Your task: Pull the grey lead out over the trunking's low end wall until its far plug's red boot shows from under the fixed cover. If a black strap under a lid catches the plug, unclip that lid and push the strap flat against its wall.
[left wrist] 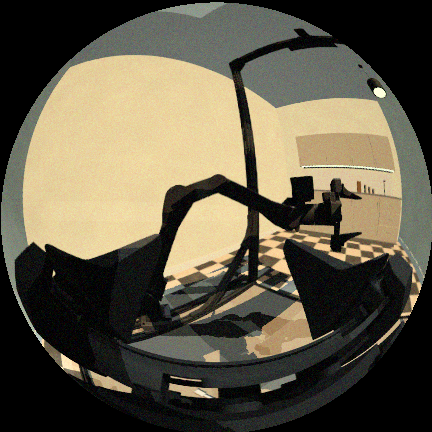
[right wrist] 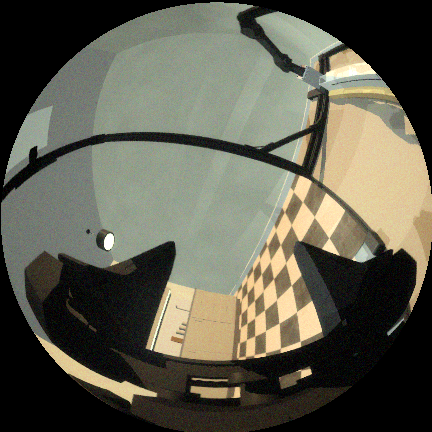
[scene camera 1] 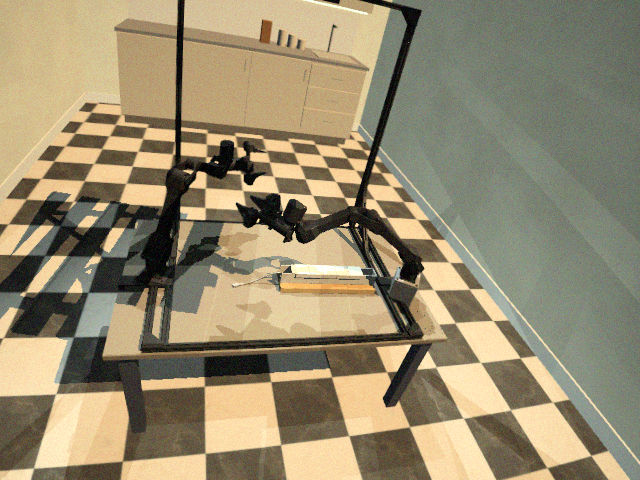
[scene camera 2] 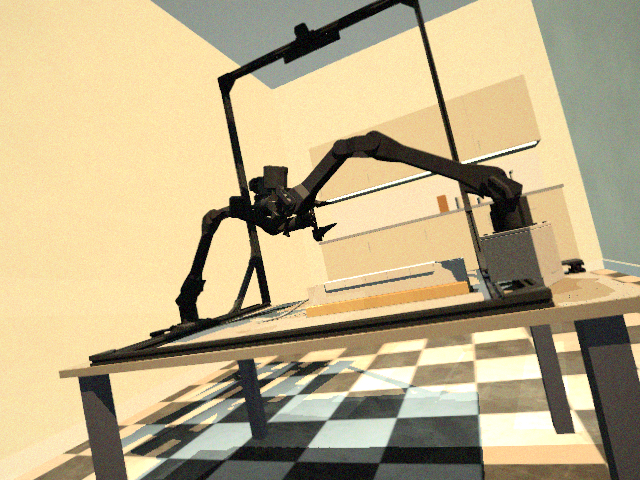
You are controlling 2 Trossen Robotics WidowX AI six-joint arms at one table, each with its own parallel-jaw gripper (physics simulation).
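Places are measured from the left arm's base along level axes (x ahead, y left, z up), in centimetres.
Where they show: left gripper, between the fingertips: point(left wrist: 224, 243) point(scene camera 1: 243, 199) point(scene camera 2: 252, 208); right gripper, between the fingertips: point(left wrist: 361, 215) point(right wrist: 237, 248) point(scene camera 1: 266, 162) point(scene camera 2: 334, 212); left arm's base, origin of its link: point(right wrist: 301, 71) point(scene camera 1: 408, 276) point(scene camera 2: 514, 229); right arm's base, origin of its link: point(left wrist: 154, 313) point(scene camera 1: 156, 272) point(scene camera 2: 190, 322).
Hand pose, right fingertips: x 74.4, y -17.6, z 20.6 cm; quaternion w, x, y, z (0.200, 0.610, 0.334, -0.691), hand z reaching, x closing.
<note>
Things, the pixels of their top centre, and the offset from my right fingertips. "spot": a spot on its surface instead.
- pale trunking, centre of its top: point(scene camera 2: 379, 272) point(scene camera 1: 330, 270) dx -43.5, dy +26.5, dz -24.3 cm
- grey lead, a spot on its surface: point(scene camera 1: 253, 281) spot: dx -17.0, dy +41.4, dz -31.1 cm
The pale trunking point(scene camera 1: 326, 277) point(scene camera 2: 382, 283) lies on an orange base, its lids along the top. The grey lead point(scene camera 1: 254, 281) runs out of its left end onto the table in scene camera 1, ending in a small pale tip. No red boot or black strap can be made out. My left gripper point(scene camera 1: 244, 200) point(left wrist: 224, 243) is open and empty, high above the table, up and left of the trunking. My right gripper point(scene camera 1: 264, 162) point(scene camera 2: 330, 214) point(left wrist: 361, 215) point(right wrist: 237, 248) is open and empty, higher and farther back, pointing away from the trunking toward the kitchen side.
A grey box point(scene camera 1: 402, 290) point(scene camera 2: 509, 255) stands under the left arm's base, by the trunking's right end. A black frame point(scene camera 1: 284, 343) borders the table, with tall posts and a crossbar. The arms cross in scene camera 2. A kitchen counter point(scene camera 1: 206, 77) stands behind.
</note>
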